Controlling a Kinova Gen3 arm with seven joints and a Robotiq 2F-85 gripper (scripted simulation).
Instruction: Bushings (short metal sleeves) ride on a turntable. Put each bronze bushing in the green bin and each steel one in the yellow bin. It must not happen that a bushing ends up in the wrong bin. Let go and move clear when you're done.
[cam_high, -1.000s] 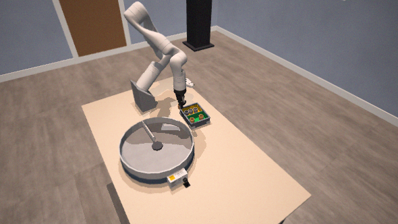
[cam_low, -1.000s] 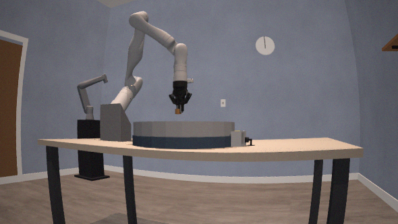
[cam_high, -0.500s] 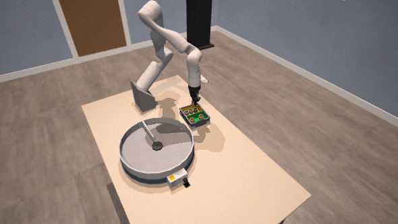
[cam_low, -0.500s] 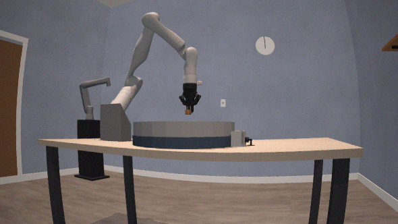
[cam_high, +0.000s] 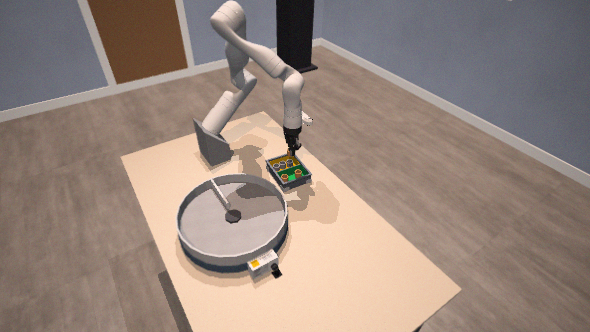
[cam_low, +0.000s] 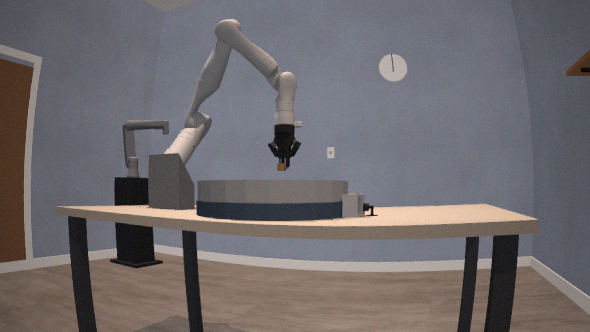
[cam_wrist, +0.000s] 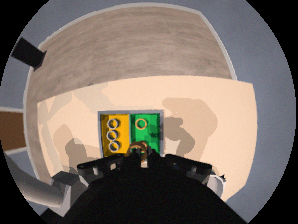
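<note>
Now: the bin 40 mm behind my hand, 10 mm to the left of it and 150 mm below it. Also, from my hand: grey turntable 110 mm ahead, 340 mm to the right, 120 mm below.
</note>
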